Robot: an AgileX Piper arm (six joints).
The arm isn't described. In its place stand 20 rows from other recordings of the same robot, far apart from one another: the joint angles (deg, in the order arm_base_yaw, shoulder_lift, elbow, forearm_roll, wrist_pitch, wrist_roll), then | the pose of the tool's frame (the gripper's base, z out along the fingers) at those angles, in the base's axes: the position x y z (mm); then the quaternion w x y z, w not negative.
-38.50, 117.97, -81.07, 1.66, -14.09, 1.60 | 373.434 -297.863 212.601 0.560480 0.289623 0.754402 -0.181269
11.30, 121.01, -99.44, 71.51, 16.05, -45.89 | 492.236 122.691 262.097 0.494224 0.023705 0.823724 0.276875
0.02, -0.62, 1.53, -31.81, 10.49, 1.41 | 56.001 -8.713 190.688 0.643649 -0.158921 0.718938 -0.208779
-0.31, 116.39, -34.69, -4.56, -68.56, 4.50 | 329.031 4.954 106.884 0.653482 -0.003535 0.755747 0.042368
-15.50, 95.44, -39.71, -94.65, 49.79, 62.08 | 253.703 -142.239 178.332 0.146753 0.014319 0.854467 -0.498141
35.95, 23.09, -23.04, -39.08, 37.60, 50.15 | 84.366 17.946 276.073 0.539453 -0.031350 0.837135 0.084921
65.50, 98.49, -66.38, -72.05, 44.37, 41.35 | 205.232 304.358 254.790 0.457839 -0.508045 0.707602 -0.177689
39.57, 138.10, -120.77, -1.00, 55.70, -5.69 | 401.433 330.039 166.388 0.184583 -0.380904 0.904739 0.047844
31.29, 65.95, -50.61, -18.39, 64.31, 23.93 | 180.615 79.498 289.593 0.187223 -0.112114 0.973122 -0.073569
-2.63, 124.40, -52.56, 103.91, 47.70, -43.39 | 351.820 49.241 62.346 0.057880 0.391829 0.787975 0.471396
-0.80, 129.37, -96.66, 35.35, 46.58, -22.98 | 471.986 31.655 142.856 0.178277 -0.008250 0.960202 0.214852
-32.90, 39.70, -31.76, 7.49, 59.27, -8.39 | 90.669 -46.512 262.339 0.246255 0.224101 0.942583 -0.025976
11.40, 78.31, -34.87, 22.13, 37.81, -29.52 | 206.444 63.065 183.510 0.137234 -0.212740 0.960591 0.114779
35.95, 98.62, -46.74, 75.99, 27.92, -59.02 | 231.026 218.612 162.665 0.173613 -0.237181 0.897209 0.329576
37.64, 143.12, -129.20, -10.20, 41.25, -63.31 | 448.841 332.735 175.464 0.313473 -0.749643 0.562923 -0.151287
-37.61, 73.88, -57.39, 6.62, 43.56, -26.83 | 211.172 -153.557 302.418 0.280531 0.117290 0.945429 -0.117087
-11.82, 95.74, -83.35, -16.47, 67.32, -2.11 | 330.456 -93.477 305.293 0.113887 0.045990 0.980522 -0.153270
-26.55, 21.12, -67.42, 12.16, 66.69, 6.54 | -13.252 26.301 447.224 0.611315 0.200691 0.765510 -0.003485
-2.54, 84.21, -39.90, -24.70, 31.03, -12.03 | 250.075 -30.715 183.623 0.147656 -0.240833 0.945843 -0.159934
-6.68, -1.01, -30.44, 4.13, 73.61, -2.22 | -21.127 8.805 268.490 0.446043 0.028555 0.894555 0.000877
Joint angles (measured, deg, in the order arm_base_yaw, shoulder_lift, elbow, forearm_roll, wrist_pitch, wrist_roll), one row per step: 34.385, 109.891, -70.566, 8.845, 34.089, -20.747; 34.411, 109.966, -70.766, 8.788, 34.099, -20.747; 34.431, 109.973, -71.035, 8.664, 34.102, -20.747; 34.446, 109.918, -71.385, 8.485, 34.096, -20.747; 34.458, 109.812, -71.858, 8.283, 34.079, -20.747; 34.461, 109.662, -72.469, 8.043, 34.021, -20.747; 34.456, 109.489, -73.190, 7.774, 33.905, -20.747; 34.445, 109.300, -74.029, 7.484, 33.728, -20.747; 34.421, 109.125, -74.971, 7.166, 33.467, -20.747; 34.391, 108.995, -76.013, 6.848, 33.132, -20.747; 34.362, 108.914, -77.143, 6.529, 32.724, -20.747; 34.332, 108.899, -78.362, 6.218, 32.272, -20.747; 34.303, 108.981, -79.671, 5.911, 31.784, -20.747; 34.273, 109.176, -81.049, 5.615, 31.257, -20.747; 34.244, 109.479, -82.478, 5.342, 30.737, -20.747
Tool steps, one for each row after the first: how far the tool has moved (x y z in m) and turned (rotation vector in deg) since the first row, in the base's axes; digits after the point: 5 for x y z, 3 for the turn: 0.00055, 0.00053, 0.00037, 0.027, -0.121, 0.059; 0.00133, 0.00110, 0.00150, 0.089, -0.393, 0.149; 0.00235, 0.00173, 0.00341, 0.198, -0.816, 0.263; 0.00372, 0.00254, 0.00625, 0.394, -1.404, 0.383; 0.00553, 0.00354, 0.01005, 0.685, -2.196, 0.508; 0.00771, 0.00468, 0.01459, 1.059, -3.163, 0.629; 0.01025, 0.00599, 0.01988, 1.521, -4.305, 0.744; 0.01317, 0.00740, 0.02568, 2.053, -5.607, 0.846; 0.01642, 0.00897, 0.03179, 2.651, -7.020, 0.928; 0.01993, 0.01071, 0.03814, 3.304, -8.530, 0.998; 0.02367, 0.01261, 0.04459, 3.995, -10.094, 1.053; 0.02766, 0.01468, 0.05094, 4.703, -11.682, 1.099; 0.03189, 0.01692, 0.05695, 5.412, -13.263, 1.131; 0.03624, 0.01927, 0.06251, 6.101, -14.780, 1.152
